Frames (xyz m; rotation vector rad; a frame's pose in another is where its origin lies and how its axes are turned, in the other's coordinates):
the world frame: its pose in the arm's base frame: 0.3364 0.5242 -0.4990 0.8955 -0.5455 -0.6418
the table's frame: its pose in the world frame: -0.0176 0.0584 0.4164 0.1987 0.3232 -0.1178
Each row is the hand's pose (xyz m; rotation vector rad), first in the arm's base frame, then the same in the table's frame.
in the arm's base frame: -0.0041 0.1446 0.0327 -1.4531 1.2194 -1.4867
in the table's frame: 0.0275 0.1851 0.2855 -2.5233 -0.1414 -1.6842
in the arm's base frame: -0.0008 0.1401 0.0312 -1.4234 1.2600 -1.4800
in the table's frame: 0.0328 0.1834 0.2870 -2.5019 -0.0905 -1.7048
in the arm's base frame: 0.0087 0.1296 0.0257 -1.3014 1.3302 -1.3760
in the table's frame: 0.0469 0.1780 0.2891 -2.4435 0.0911 -1.6381
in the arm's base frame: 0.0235 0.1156 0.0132 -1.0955 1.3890 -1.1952
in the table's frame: 0.0678 0.1665 0.2890 -2.3287 0.3431 -1.4807
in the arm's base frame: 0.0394 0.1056 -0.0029 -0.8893 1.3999 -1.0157
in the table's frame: 0.0879 0.1529 0.2839 -2.1929 0.5447 -1.2976
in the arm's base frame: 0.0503 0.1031 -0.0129 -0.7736 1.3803 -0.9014
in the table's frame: 0.0992 0.1457 0.2772 -2.1117 0.6424 -1.1673
